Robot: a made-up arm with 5 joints.
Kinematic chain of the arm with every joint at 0, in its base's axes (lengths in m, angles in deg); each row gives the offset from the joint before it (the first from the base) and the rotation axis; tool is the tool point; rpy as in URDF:
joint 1: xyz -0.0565 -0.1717 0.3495 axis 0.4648 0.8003 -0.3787
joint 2: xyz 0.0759 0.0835 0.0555 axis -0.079 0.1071 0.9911
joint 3: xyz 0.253 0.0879 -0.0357 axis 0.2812 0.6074 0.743
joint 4: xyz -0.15 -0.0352 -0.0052 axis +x
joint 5: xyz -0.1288 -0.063 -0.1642 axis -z
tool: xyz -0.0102 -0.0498 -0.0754 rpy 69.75 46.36 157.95
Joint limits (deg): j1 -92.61..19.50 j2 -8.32..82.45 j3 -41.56..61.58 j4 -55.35..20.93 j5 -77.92..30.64
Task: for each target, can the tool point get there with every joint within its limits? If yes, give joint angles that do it. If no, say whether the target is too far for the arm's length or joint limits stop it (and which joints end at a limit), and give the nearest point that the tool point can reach.
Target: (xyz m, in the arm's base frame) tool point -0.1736 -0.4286 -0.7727
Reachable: no: too far | nearest point -0.0148 -0.1152 -0.0233 | short by 0.828 m
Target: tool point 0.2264 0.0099 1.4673
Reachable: no: too far | nearest point 0.0818 -0.0434 0.7218 | short by 0.761 m
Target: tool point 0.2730 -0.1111 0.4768
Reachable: yes | joints -45.99 47.60 52.66 -27.34 10.41
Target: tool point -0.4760 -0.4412 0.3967
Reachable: no: joint limits stop it (at a limit: joint 1, joint 2, joint 4, joint 5) | nearest point -0.0935 -0.2672 0.2976 | short by 0.432 m
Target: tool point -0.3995 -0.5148 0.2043
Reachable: no: joint limits stop it (at a limit: joint 1, joint 2, joint 5) | nearest point -0.0682 -0.3071 0.2552 | short by 0.394 m
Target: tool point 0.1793 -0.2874 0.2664
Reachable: yes | joints -2.86 33.95 34.64 -27.15 18.20
